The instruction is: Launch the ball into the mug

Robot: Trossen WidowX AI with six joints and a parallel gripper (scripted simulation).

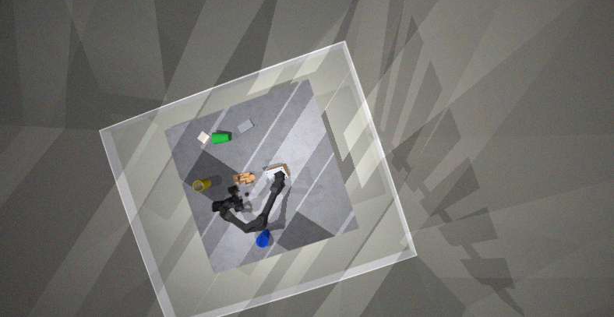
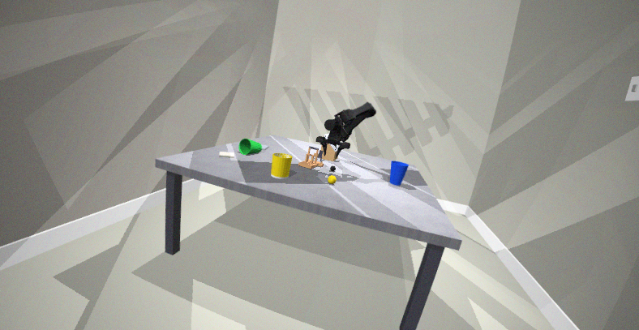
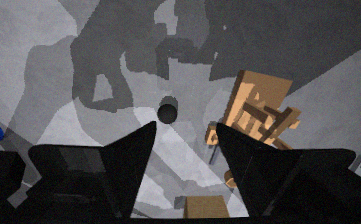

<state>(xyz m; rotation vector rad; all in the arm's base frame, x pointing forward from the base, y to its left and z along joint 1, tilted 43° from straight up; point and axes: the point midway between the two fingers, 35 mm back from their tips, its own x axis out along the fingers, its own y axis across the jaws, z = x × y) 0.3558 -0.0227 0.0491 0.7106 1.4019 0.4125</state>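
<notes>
The small black ball is 10 mm behind my gripper tip, 30 mm to the left of it and 60 mm below it. Also, from my gripper tip: yellow ball 220 mm ahead, 40 mm to the left, 60 mm below; wooden catapult 70 mm behind, 80 mm to the right, 30 mm below; yellow mug 260 mm ahead, 210 mm to the right, 50 mm below.
</notes>
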